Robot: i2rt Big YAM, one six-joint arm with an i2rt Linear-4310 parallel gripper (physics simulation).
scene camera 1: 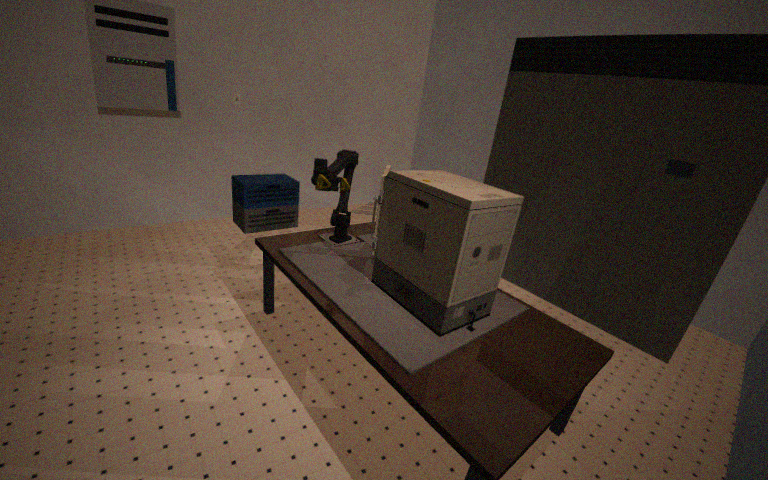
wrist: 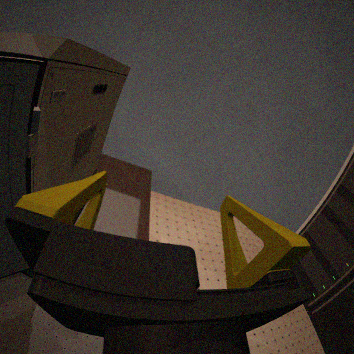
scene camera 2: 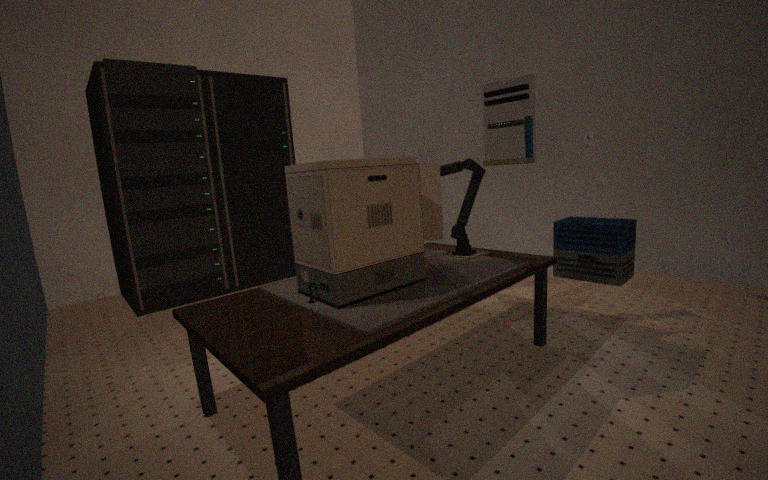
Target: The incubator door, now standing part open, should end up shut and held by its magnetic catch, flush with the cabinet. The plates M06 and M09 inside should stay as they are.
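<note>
The cream incubator cabinet stands upright on its dark grey base. Its door stands out from the far, arm-facing end in scene camera 2; much of it is hidden behind the cabinet. In scene camera 1 that end is turned away, and the door angle cannot be read. My gripper is open and empty, its yellow fingers wide apart. It is raised near the cabinet's door end, apart from the cabinet. In the wrist view the cabinet is at upper left. Plates M06 and M09 do not show.
The cabinet stands on a grey mat on a brown table. The arm's base is at the table's far end. Blue and grey crates stand beyond. Dark server racks stand behind the table.
</note>
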